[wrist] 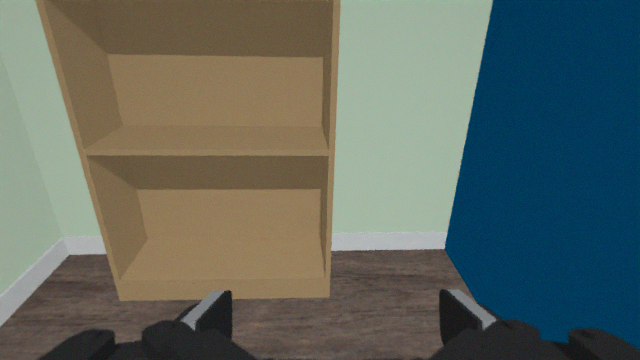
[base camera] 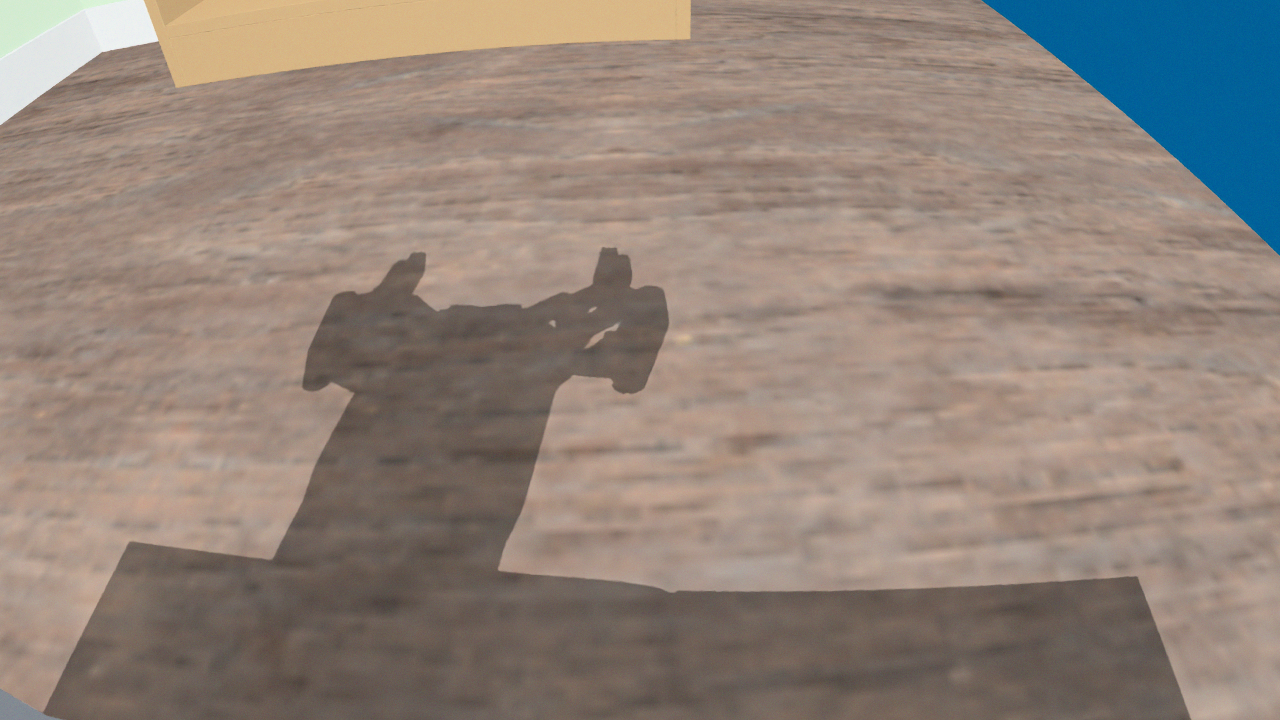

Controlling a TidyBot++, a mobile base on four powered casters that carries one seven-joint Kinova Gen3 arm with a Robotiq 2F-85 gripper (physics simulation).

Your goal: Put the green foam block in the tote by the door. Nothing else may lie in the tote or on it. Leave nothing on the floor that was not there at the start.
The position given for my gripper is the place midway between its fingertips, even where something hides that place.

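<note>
You'd see my gripper [wrist: 335, 313] here, and there's a tan bookshelf [wrist: 174, 227] as well.
</note>
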